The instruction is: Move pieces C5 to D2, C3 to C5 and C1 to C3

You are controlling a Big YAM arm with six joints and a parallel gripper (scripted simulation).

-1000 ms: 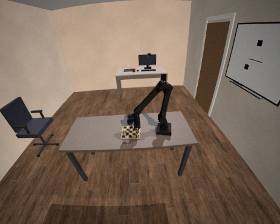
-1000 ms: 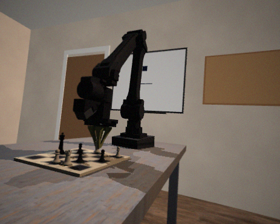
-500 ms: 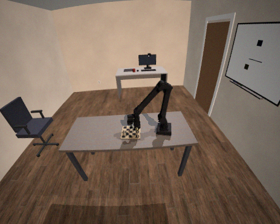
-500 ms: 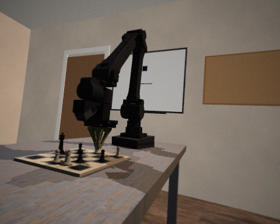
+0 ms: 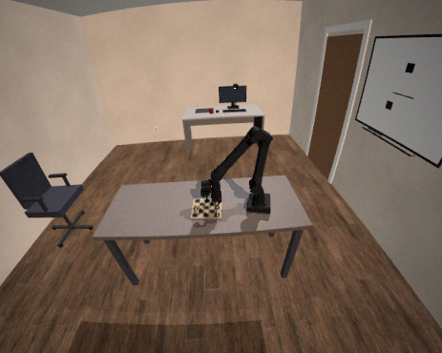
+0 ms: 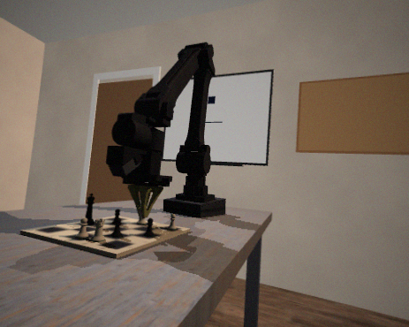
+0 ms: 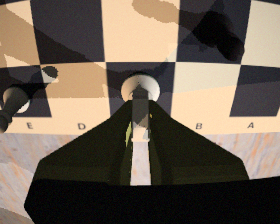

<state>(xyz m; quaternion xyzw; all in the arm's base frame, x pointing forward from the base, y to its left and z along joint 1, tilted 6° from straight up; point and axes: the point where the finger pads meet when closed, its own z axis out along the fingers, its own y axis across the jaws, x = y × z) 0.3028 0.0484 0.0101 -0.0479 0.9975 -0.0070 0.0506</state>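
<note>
Now: the white rook 15 cm ahead of my hand, 5 cm to the left of it and 1 cm below it. The rest, counted from my hand: tall black piece (9 cm ahead, 7 cm to the right, 1 cm above); chessboard (8 cm ahead, 3 cm below, 1 cm to the left).
</note>
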